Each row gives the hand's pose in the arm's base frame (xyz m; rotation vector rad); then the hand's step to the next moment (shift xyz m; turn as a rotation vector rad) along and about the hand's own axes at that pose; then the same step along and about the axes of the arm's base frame.
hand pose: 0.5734 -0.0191 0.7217 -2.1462 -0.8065 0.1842
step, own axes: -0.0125 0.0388 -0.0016 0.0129 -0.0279 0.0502
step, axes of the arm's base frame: 0.0096 -0.0265 -0.0295 -0.0228 0.0533 -0.0104
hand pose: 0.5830 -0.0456 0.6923 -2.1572 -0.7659 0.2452
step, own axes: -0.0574 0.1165 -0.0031 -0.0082 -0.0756 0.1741
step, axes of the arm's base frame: 0.0069 -0.0927 -0.0908 -0.1119 0.1427 -0.0565
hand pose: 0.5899 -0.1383 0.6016 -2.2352 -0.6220 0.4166
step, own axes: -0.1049 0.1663 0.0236 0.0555 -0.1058 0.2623
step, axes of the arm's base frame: -0.0477 -0.1419 -0.1296 -0.1100 0.2478 -0.0979
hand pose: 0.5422 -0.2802 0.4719 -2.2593 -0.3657 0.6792
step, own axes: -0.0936 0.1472 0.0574 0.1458 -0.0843 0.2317
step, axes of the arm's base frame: -0.1012 -0.1101 -0.1065 -0.0174 0.2556 -0.1280
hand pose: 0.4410 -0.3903 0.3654 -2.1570 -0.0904 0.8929
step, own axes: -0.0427 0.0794 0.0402 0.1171 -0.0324 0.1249
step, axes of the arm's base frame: -0.0742 -0.0434 -0.0484 0.0167 0.1417 -0.1000
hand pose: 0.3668 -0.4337 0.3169 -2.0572 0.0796 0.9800
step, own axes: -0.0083 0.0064 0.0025 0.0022 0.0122 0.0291
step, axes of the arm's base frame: -0.0097 -0.0047 0.0004 -0.0210 0.0133 -0.0196
